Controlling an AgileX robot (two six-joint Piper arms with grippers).
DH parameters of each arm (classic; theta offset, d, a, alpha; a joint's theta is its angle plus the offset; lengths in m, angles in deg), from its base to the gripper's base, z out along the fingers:
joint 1: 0 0.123 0 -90
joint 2: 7.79 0 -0.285 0
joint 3: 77.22 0 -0.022 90
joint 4: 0 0.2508 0 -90
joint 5: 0 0 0.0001 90
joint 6: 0 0.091 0 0
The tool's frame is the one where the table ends.
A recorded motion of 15 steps. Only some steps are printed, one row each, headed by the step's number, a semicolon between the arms.
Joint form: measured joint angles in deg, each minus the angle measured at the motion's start. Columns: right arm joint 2, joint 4, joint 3, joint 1, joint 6, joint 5; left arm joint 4, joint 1, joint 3, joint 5, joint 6, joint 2.
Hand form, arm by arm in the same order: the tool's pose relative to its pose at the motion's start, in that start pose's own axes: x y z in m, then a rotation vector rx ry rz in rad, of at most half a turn. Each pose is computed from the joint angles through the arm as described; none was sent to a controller.
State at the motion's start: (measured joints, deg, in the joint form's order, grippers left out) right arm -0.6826 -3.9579 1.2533 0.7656 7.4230 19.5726; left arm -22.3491 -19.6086 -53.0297 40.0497 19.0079 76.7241
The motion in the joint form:
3: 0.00 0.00 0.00 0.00 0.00 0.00; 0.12 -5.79 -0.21 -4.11 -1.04 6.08
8: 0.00 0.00 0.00 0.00 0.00 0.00; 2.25 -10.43 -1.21 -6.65 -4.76 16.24
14: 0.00 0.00 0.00 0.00 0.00 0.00; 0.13 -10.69 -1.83 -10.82 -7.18 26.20
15: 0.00 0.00 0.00 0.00 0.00 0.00; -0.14 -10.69 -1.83 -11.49 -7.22 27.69
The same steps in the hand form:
3: 0.0000 0.0000 0.0000 0.0000 0.0000 0.0000; -0.0008 -0.0184 0.0362 0.0316 0.0513 0.0425
8: 0.0000 0.0000 0.0000 0.0000 0.0000 0.0000; 0.0086 -0.0298 0.0910 0.0296 0.1866 0.0474
14: 0.0000 0.0000 0.0000 0.0000 0.0000 0.0000; 0.0222 -0.0217 0.1423 0.0075 0.2727 -0.0503
15: 0.0000 0.0000 0.0000 0.0000 0.0000 0.0000; 0.0255 -0.0200 0.1498 0.0029 0.2862 -0.0593

